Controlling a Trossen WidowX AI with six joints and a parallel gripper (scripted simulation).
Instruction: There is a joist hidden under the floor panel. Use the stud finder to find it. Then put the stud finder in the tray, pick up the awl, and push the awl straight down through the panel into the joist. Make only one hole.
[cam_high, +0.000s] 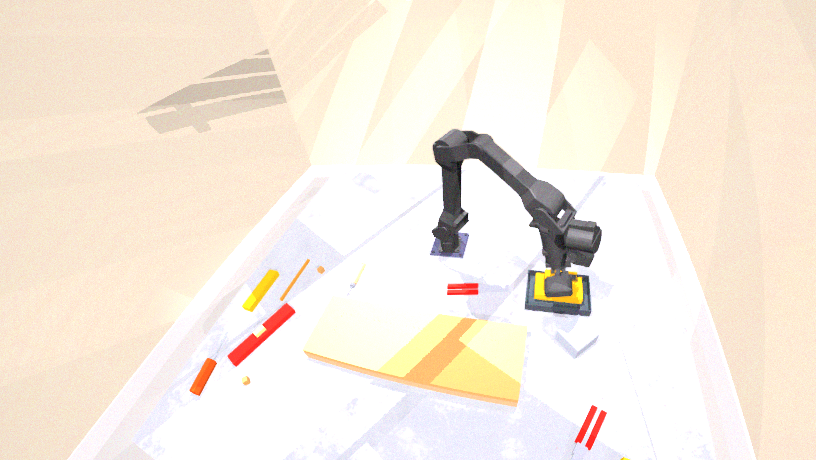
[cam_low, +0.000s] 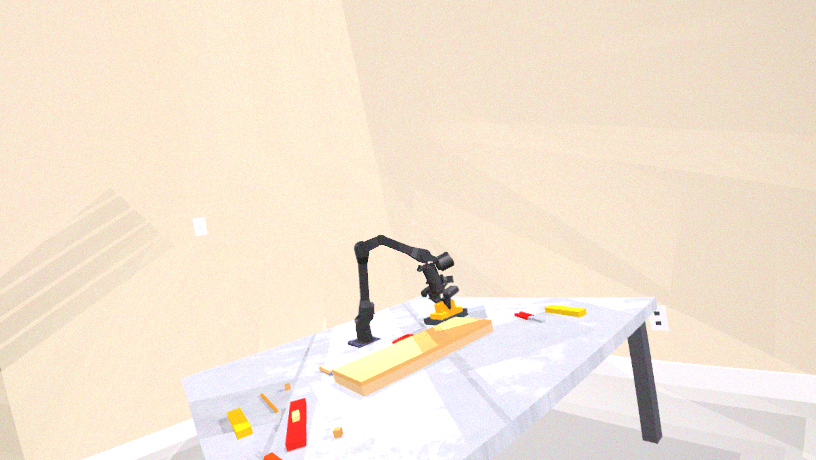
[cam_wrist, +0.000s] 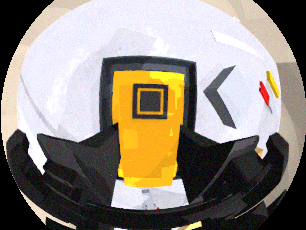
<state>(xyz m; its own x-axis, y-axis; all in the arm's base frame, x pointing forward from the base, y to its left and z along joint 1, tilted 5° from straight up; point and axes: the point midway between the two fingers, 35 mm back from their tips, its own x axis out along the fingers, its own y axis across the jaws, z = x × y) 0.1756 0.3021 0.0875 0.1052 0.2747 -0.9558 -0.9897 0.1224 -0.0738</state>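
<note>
My gripper tip is 3 cm above the dark tray and 1 cm to the left of it. From my gripper tip the other things lie so: square light: 3 cm above, 2 cm to the left; stud finder: 2 cm above, 1 cm to the left; grey block: 13 cm ahead, 2 cm to the left, 2 cm below.
</note>
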